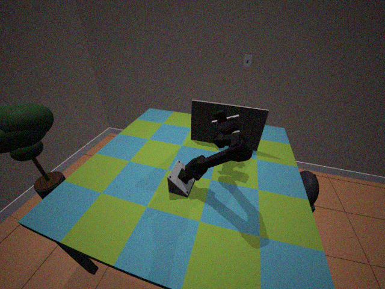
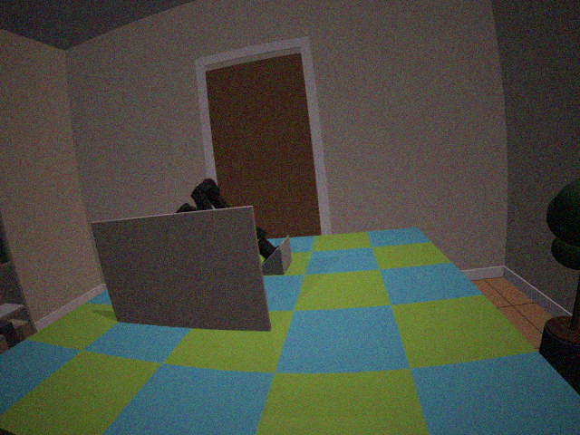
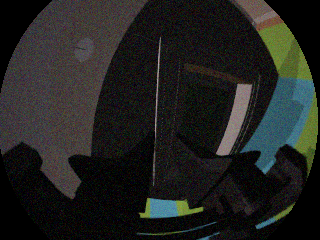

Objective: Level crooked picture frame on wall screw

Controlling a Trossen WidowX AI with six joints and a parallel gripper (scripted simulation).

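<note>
My gripper tip is now 50 mm above the picture frame and 20 mm to the left of it.
</note>
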